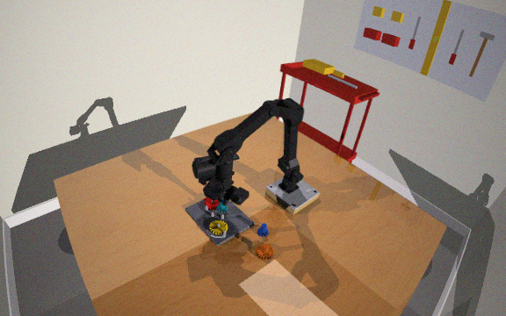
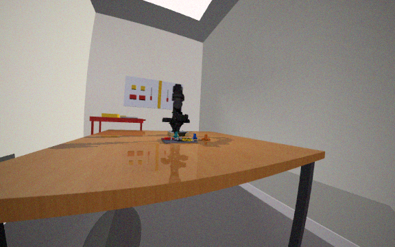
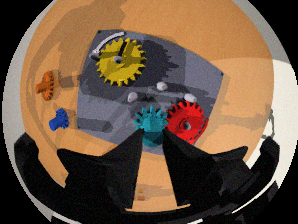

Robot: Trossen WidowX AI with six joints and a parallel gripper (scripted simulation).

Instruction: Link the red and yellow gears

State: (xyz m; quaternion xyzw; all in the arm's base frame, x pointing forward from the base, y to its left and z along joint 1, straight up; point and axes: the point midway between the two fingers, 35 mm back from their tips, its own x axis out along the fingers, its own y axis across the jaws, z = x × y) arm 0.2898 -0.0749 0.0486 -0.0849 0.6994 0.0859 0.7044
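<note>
Now: the red gear 50 mm to the right of my gripper tip, 30 mm below it and 10 mm ahead of it. Also, from my gripper tip: orange gear (240 mm to the left, 30 mm below); then yellow gear (60 mm to the left, 60 mm ahead, 30 mm below); then teal gear (10 mm below).
</note>
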